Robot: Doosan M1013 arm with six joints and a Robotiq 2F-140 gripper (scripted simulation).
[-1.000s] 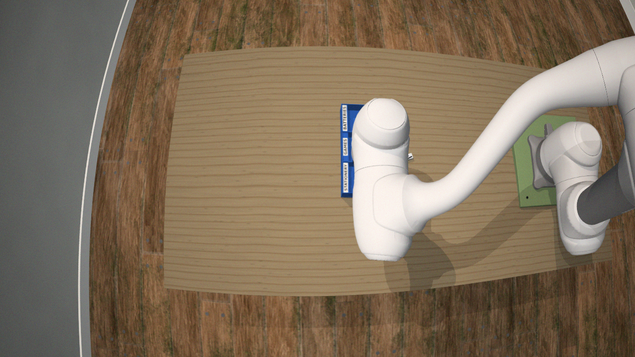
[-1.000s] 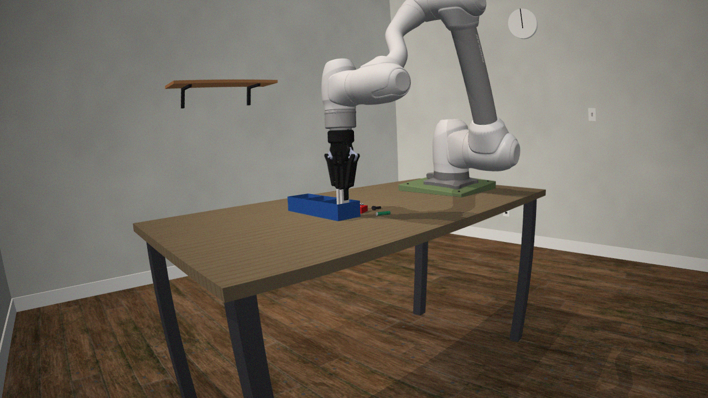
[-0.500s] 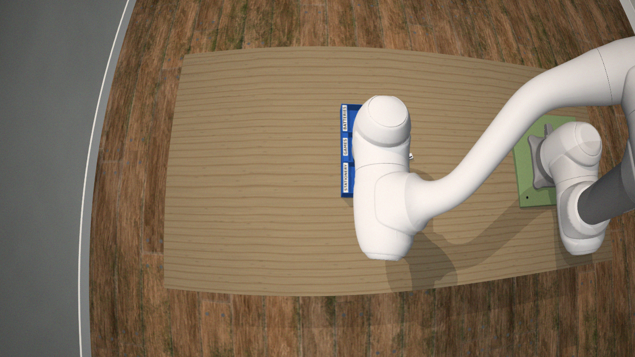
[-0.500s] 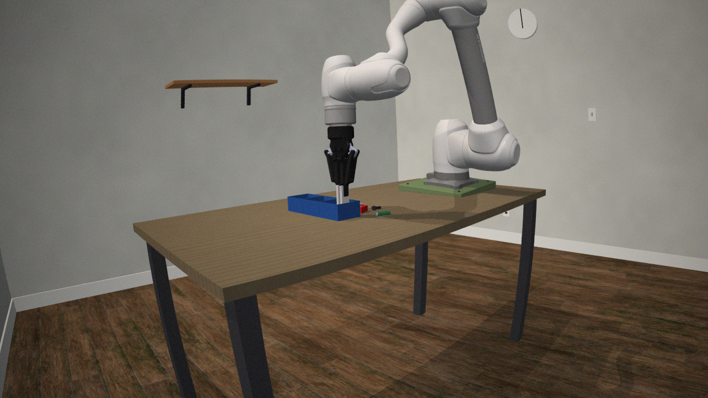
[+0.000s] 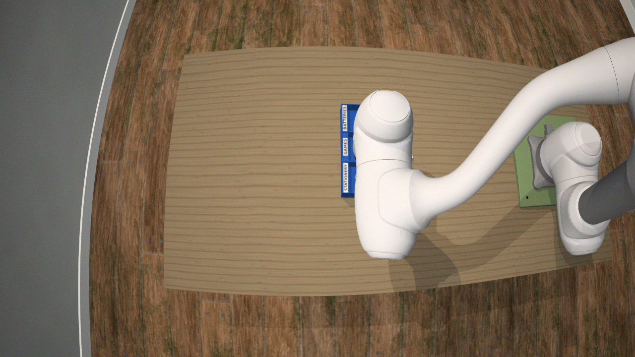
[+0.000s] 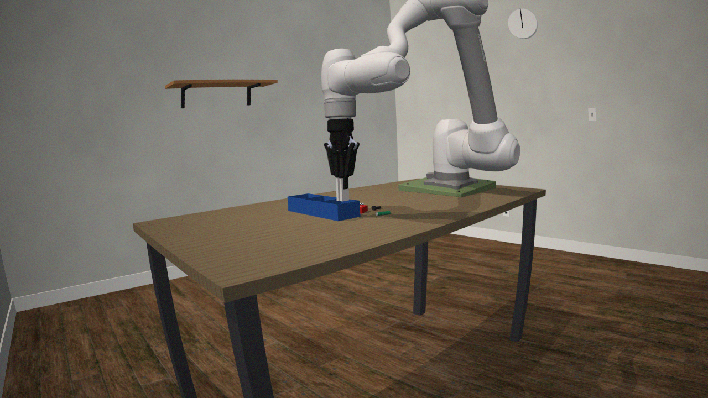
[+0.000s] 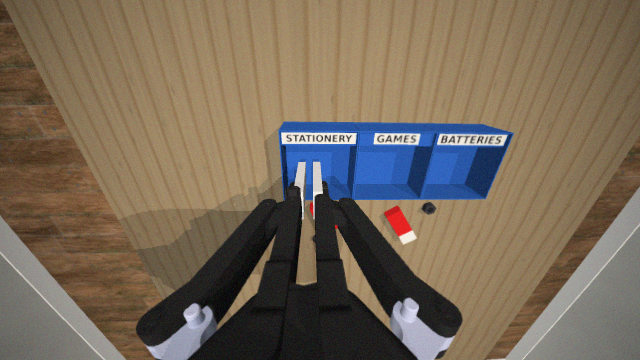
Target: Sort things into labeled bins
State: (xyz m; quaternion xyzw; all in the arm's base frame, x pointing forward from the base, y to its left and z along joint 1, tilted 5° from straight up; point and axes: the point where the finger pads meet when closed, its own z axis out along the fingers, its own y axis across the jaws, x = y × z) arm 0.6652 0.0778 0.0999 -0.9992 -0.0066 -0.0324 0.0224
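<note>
My gripper is now 90 mm past the green battery, 70 mm to the right of it and 80 mm above it. From my hand the other things lie so: red 9V battery (100 mm behind, 20 mm to the right, 70 mm below); black bolt (140 mm behind, 10 mm to the right, 80 mm below); white tile (150 mm behind, 90 mm to the right, 70 mm below).
</note>
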